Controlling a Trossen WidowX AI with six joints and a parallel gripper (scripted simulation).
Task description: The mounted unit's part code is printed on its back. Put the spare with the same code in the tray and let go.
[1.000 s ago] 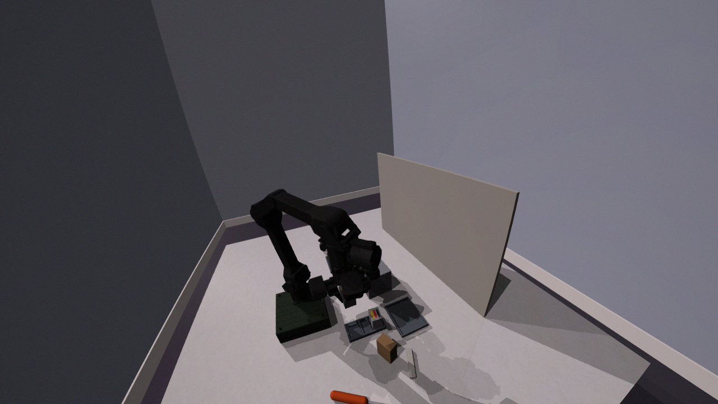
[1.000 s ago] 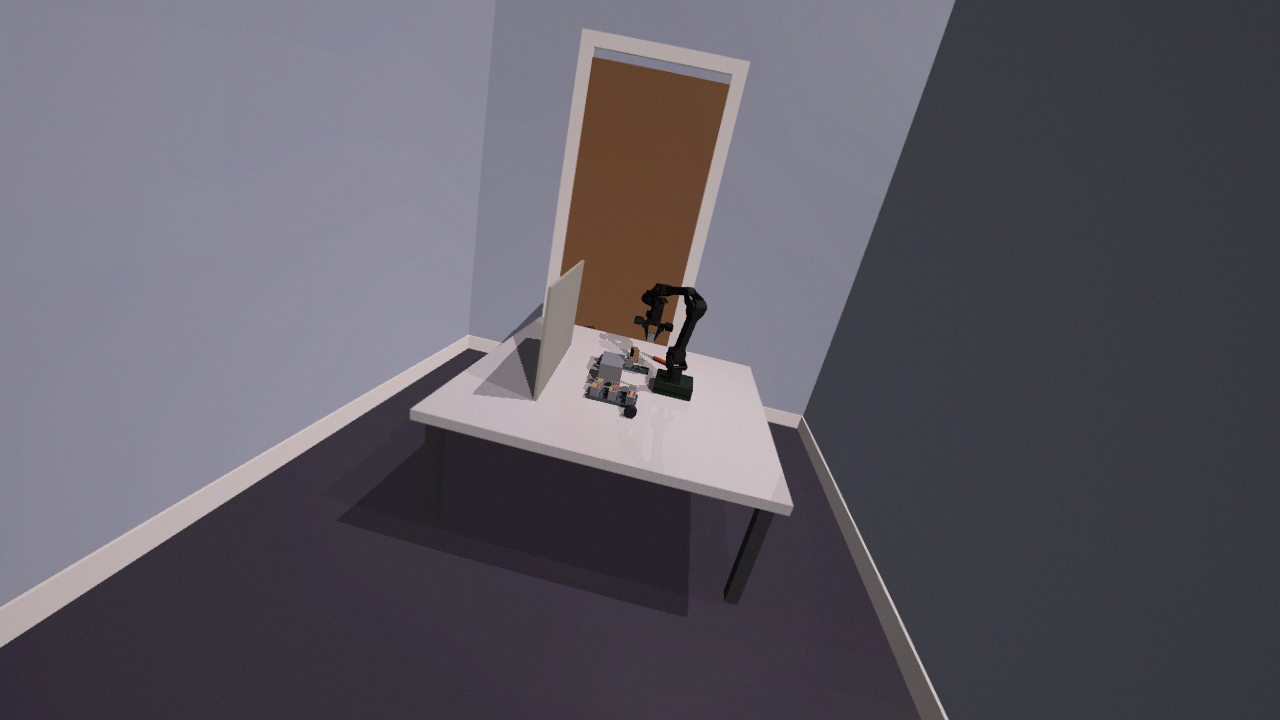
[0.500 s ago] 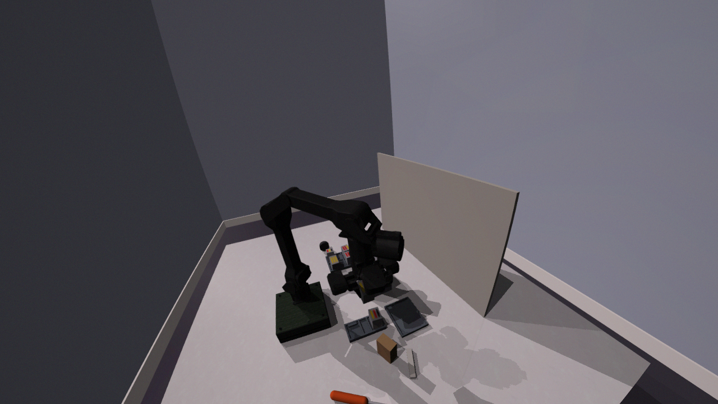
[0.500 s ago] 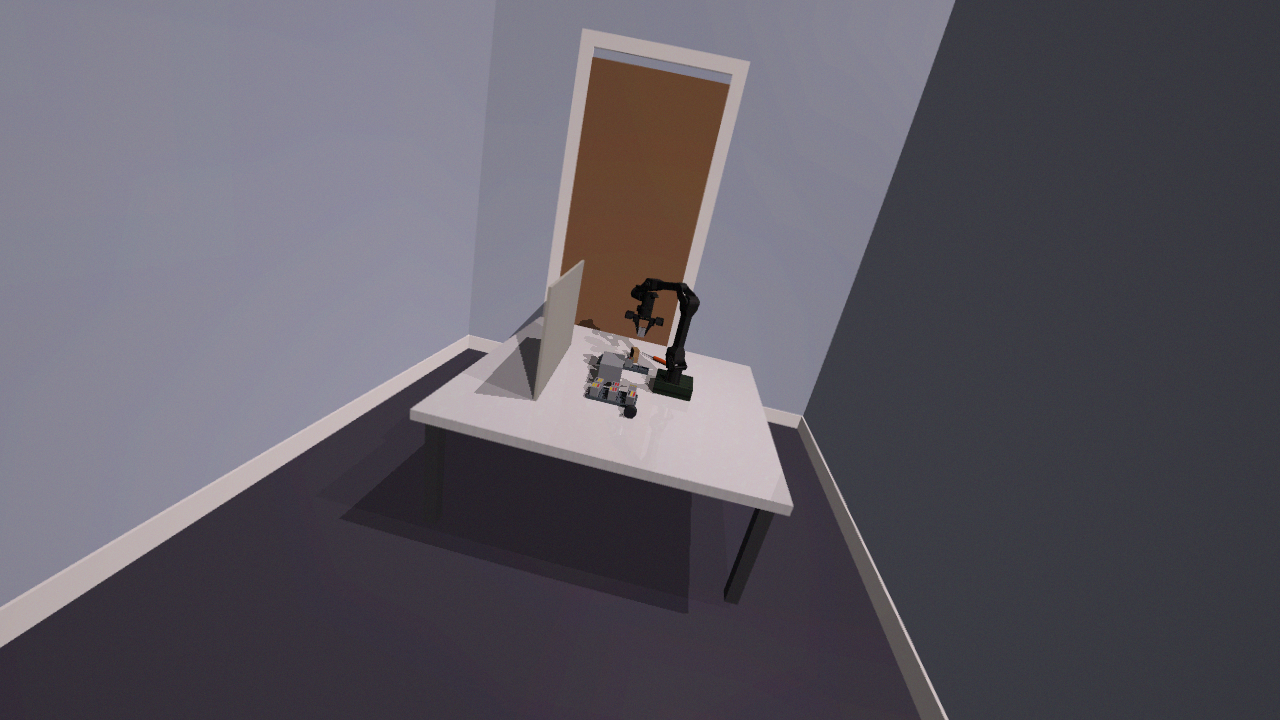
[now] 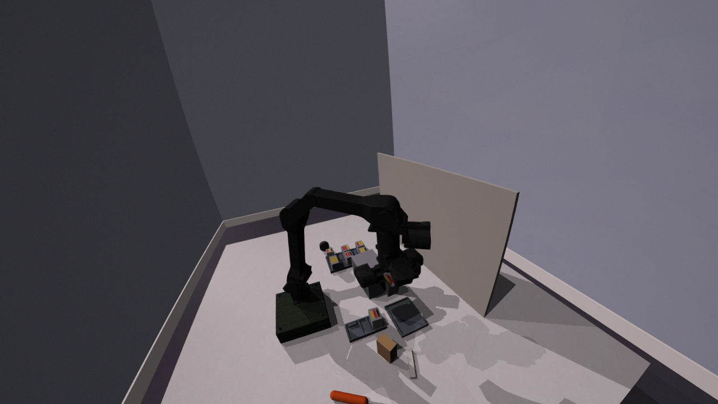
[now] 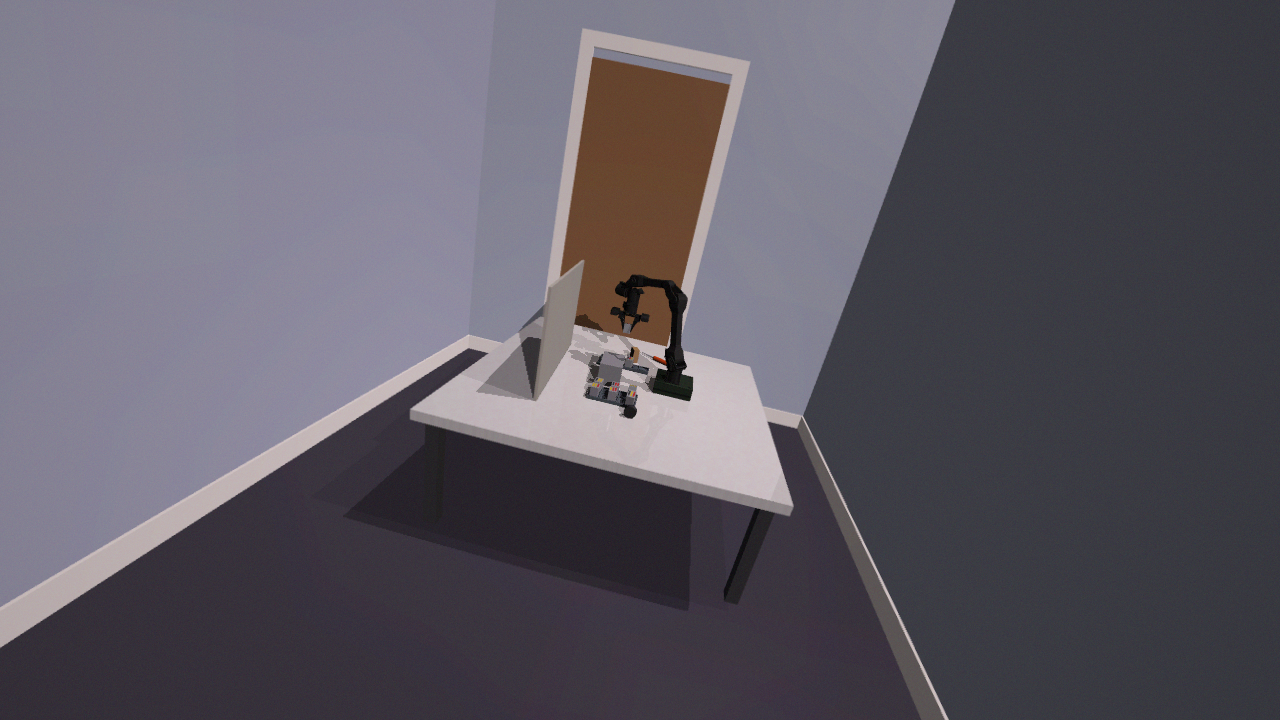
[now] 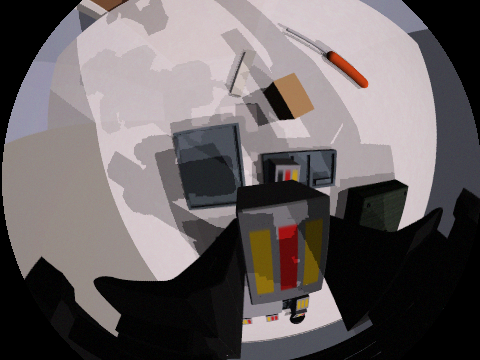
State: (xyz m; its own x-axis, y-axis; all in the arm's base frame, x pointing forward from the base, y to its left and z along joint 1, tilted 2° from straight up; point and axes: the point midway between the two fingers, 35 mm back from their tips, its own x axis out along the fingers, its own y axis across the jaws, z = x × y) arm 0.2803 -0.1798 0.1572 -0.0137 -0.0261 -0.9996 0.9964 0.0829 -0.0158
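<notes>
Right now my gripper tip is 170 mm above the grey-blue tray, 60 mm short of it and 10 mm to the right of it. Also, from my gripper tip: brown box 140 mm below, 90 mm to the right, 50 mm behind; then tall beige panel 260 mm ahead, 240 mm to the left, 50 mm above; then grey mounted unit 220 mm to the left, 130 mm below.
</notes>
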